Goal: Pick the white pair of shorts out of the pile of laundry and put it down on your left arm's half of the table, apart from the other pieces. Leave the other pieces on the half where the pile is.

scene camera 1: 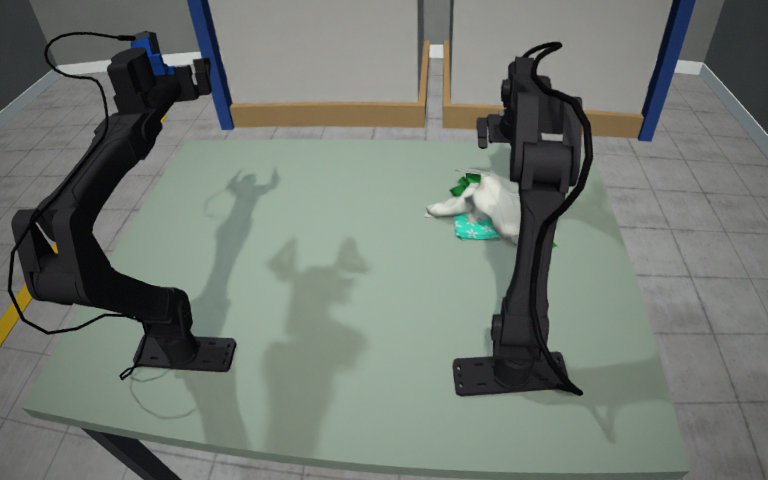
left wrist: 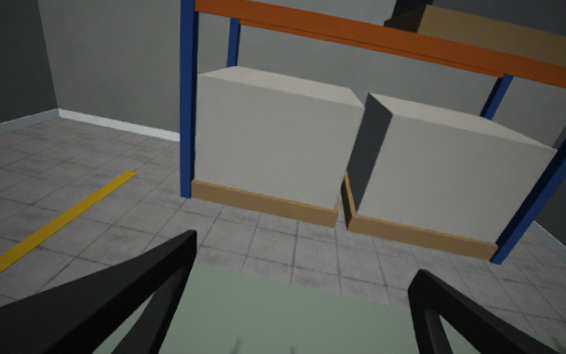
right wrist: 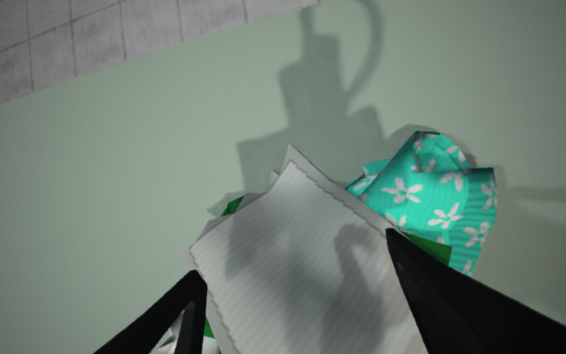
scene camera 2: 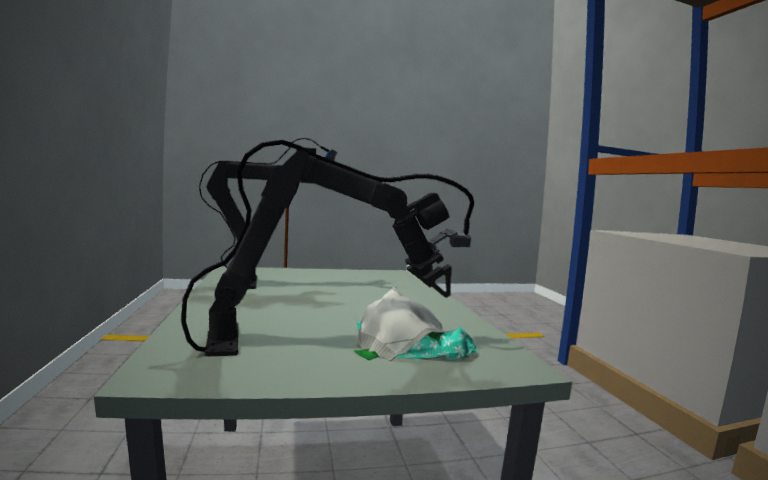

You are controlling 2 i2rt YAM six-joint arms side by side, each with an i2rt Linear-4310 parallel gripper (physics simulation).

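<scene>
The white pair of shorts (scene camera 1: 493,199) (scene camera 2: 396,323) (right wrist: 310,270) lies crumpled on top of the pile, at the right in scene camera 1. Under and beside it are a teal flowered piece (scene camera 1: 473,228) (scene camera 2: 446,346) (right wrist: 425,200) and a green piece (scene camera 1: 465,184) (scene camera 2: 367,354) (right wrist: 433,250). My right gripper (scene camera 2: 441,285) (right wrist: 288,259) is open and empty above the pile, its fingers spread over the white fabric in the right wrist view. In scene camera 1, the right arm hides part of the pile. My left gripper (scene camera 1: 202,76) (left wrist: 306,261) is open and empty, raised high at the left.
The green table (scene camera 1: 339,169) (scene camera 2: 317,384) (right wrist: 125,150) carries both arm bases. Beyond its far edge stands a rack with blue posts (scene camera 1: 209,62) (scene camera 2: 583,186) (left wrist: 188,100), holding big pale boxes (scene camera 1: 317,50) (scene camera 2: 668,316) (left wrist: 275,140). Arm shadows fall across the table.
</scene>
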